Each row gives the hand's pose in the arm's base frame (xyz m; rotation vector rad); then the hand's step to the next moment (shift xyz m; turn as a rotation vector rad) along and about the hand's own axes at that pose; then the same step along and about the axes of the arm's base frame.
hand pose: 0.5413 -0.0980 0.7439 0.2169 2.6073 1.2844
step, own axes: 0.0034 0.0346 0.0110 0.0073 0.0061 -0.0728
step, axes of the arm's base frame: 0.0008 0.0301 0.0205 -0.0262 -0.0501 0.0469
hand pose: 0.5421 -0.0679 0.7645 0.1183 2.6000 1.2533
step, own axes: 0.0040 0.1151 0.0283 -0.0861 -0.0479 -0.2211
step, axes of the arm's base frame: -0.0006 0.0943 0.0720 0.0273 -0.2133 0.1112
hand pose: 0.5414 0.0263 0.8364 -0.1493 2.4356 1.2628
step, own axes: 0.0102 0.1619 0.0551 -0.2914 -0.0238 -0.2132
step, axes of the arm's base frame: -0.0368 0.1404 0.0910 0.2115 -0.2099 0.2053
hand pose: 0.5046 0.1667 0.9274 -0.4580 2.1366 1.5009
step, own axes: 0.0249 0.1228 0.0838 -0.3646 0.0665 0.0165
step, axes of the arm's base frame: -0.0691 0.1207 0.0581 0.2692 0.0364 0.2527
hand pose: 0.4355 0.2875 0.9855 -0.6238 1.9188 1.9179
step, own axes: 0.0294 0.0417 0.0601 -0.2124 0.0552 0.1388
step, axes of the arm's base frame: -0.0507 0.0576 0.0181 0.1405 0.1499 0.1588
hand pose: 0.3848 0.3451 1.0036 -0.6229 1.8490 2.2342
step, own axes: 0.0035 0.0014 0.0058 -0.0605 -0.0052 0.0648
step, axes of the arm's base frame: -0.0049 0.0049 0.0006 0.0430 0.0716 0.0301
